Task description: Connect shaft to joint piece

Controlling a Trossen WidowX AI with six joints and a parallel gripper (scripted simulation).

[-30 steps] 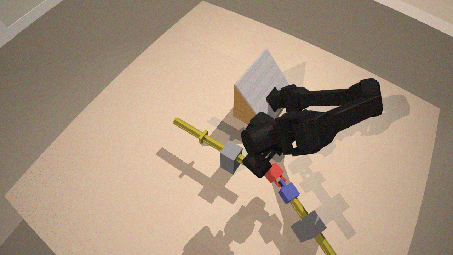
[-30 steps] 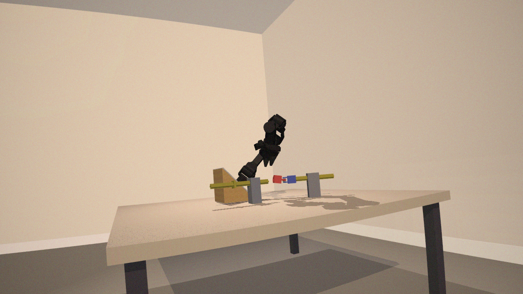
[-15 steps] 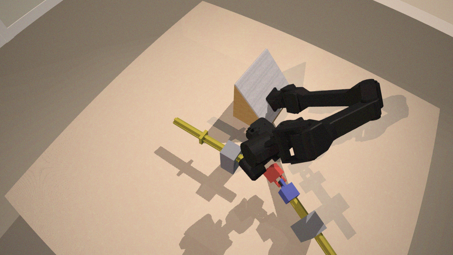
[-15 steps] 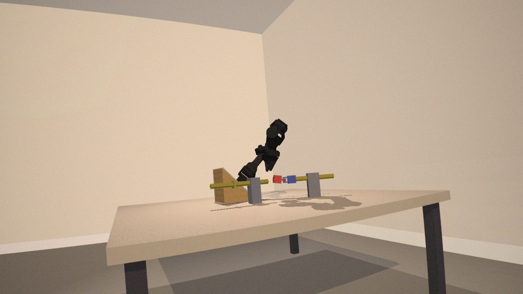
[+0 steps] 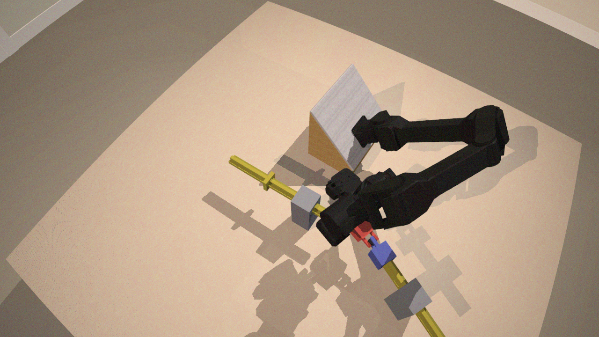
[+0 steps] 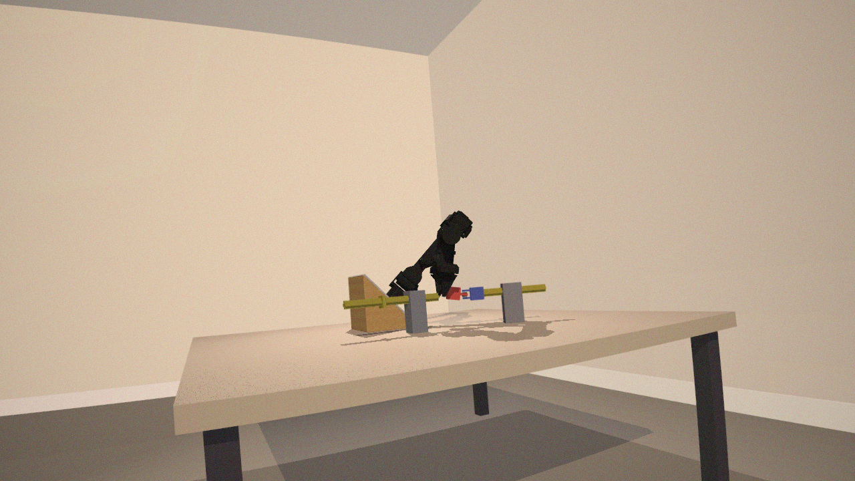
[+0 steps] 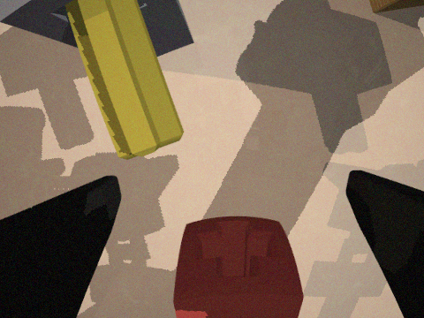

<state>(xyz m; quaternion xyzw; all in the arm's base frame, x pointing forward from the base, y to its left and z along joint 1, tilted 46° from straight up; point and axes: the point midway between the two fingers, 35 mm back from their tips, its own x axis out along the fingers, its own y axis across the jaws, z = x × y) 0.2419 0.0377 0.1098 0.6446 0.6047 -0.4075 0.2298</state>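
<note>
The red joint piece lies 4 cm to the left of my gripper tip, 1 cm ahead of it and 1 cm above it.
</note>
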